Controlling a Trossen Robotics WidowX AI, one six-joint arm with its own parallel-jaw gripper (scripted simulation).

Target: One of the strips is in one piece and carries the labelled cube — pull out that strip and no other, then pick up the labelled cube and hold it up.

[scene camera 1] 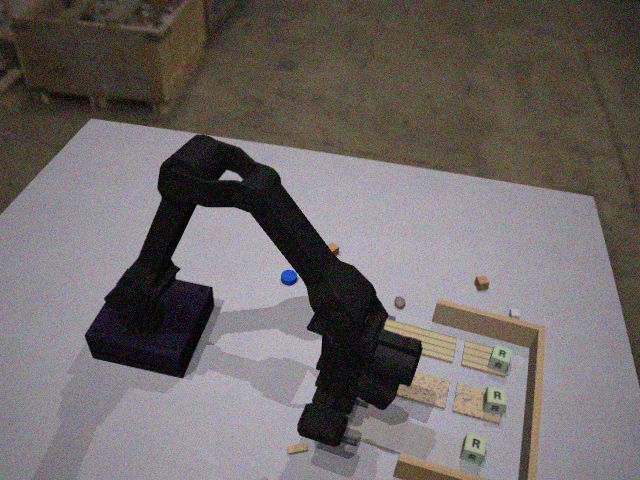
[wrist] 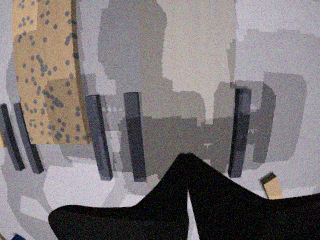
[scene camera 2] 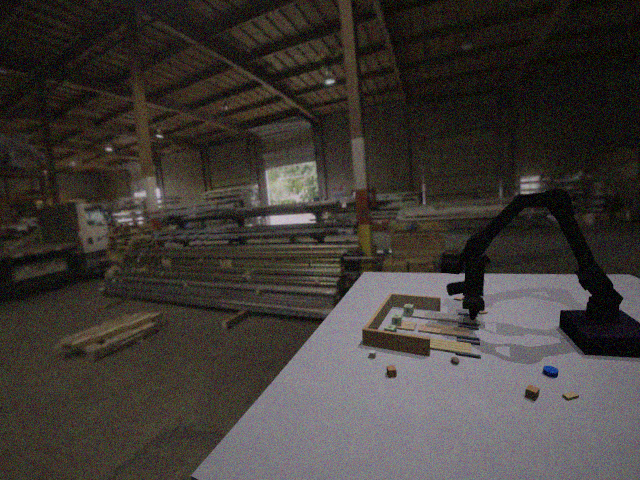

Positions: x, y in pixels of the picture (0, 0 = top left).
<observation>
my gripper: scene camera 1 335, 413; wrist 185, 159; scene camera 2 472, 319
</observation>
